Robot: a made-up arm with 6 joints. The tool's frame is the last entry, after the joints. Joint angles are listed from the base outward.
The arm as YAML. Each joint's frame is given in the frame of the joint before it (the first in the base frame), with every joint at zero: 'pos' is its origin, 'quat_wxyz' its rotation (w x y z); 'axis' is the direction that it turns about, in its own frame. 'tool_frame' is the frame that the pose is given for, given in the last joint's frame.
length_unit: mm
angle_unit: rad
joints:
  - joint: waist
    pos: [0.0, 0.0, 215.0]
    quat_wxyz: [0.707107, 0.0, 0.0, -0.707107]
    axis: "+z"
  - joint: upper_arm
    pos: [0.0, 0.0, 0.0]
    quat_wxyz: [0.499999, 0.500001, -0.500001, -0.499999]
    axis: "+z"
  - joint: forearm
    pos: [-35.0, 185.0, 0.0]
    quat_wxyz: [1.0, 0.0, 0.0, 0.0]
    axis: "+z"
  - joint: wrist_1
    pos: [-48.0, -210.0, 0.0]
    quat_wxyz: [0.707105, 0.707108, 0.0, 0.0]
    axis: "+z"
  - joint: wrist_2
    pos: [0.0, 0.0, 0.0]
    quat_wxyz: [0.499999, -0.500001, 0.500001, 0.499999]
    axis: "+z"
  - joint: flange
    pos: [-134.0, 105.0, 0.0]
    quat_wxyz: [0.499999, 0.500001, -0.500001, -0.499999]
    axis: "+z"
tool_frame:
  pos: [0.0, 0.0, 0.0]
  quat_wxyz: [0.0, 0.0, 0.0, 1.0]
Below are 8 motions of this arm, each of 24 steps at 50 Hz.
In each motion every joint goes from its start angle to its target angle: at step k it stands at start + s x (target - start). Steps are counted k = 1, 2, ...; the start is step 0. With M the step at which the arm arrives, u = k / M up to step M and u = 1 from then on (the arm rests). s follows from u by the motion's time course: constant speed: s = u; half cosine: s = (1 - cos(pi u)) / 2; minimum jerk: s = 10 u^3 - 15 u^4 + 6 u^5.
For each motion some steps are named. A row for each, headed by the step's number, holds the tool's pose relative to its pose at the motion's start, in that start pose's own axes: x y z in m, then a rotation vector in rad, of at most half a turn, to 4 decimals.
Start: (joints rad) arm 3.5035 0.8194 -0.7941 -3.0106 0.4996 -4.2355
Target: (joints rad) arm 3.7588 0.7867 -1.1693 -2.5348 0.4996 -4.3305
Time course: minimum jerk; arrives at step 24
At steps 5, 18, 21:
5: 0.0084 0.0053 0.0035 -0.0248 0.0087 0.0081
18: 0.1380 0.0594 0.0202 -0.2806 0.1790 0.1615
21: 0.1533 0.0633 0.0185 -0.2992 0.2023 0.1824

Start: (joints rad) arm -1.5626 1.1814 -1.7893 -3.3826 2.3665 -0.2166
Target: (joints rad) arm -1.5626 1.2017 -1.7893 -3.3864 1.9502 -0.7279
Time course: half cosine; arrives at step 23
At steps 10, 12, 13, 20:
10: 0.0205 0.0054 -0.0230 -0.0543 0.1652 -0.2007
12: 0.0267 0.0070 -0.0317 -0.0807 0.2192 -0.2686
13: 0.0296 0.0078 -0.0361 -0.0953 0.2455 -0.3022
20: 0.0430 0.0116 -0.0610 -0.1883 0.3777 -0.4770

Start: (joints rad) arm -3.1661 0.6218 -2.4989 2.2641 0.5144 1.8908
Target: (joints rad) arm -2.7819 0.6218 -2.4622 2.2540 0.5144 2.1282
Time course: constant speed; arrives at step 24
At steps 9, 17, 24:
9: 0.0603 0.0280 0.0237 -0.0672 0.0970 0.1710
17: 0.1134 0.0585 0.0383 -0.1203 0.1895 0.3211
24: 0.1588 0.0891 0.0459 -0.1616 0.2752 0.4506

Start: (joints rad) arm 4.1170 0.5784 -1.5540 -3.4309 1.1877 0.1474
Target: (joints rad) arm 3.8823 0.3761 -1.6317 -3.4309 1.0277 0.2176
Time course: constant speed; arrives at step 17
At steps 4, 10, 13, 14, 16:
4: -0.0220 -0.0306 0.0044 0.0494 -0.0201 -0.0305
10: -0.0579 -0.0746 0.0067 0.1225 -0.0506 -0.0780
13: -0.0771 -0.0954 0.0059 0.1584 -0.0660 -0.1025
14: -0.0837 -0.1021 0.0054 0.1703 -0.0712 -0.1108
16: -0.0970 -0.1153 0.0039 0.1940 -0.0815 -0.1275

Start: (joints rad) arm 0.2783 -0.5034 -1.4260 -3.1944 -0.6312 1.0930
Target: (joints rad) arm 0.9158 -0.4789 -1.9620 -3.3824 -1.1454 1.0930
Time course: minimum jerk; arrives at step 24
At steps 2, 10, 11, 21, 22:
2: 0.0003 0.0006 -0.0004 -0.0013 0.0021 -0.0016
10: 0.0159 0.0363 -0.0318 -0.0862 0.1335 -0.0978
11: 0.0184 0.0428 -0.0397 -0.1052 0.1603 -0.1165
21: 0.0249 0.0728 -0.1025 -0.2437 0.3449 -0.2207
22: 0.0248 0.0730 -0.1037 -0.2464 0.3484 -0.2221

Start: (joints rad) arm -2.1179 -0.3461 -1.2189 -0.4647 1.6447 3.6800
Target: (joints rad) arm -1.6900 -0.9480 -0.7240 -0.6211 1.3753 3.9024
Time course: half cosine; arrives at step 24
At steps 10, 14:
10: 0.0309 0.0141 -0.0283 -0.0658 -0.2074 -0.0376
14: 0.0541 0.0220 -0.0429 -0.1327 -0.3451 -0.0650

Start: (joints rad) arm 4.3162 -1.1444 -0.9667 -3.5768 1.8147 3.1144
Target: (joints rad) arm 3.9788 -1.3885 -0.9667 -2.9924 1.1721 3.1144
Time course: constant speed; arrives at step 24
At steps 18, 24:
18: 0.0024 0.0595 -0.0189 -0.2770 -0.3496 -0.2412
24: 0.0100 0.0670 -0.0268 -0.3827 -0.4389 -0.2718

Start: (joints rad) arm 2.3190 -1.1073 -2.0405 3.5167 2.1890 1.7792
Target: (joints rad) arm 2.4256 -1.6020 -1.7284 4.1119 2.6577 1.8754
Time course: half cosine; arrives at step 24
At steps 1, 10, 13, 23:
1: -0.0003 0.0005 0.0008 -0.0032 -0.0020 -0.0011
10: -0.0307 0.0515 0.0619 -0.2763 -0.1601 -0.1104
13: -0.0458 0.0841 0.0862 -0.4181 -0.2346 -0.1811
23: -0.0716 0.1644 0.1201 -0.7154 -0.3767 -0.3699

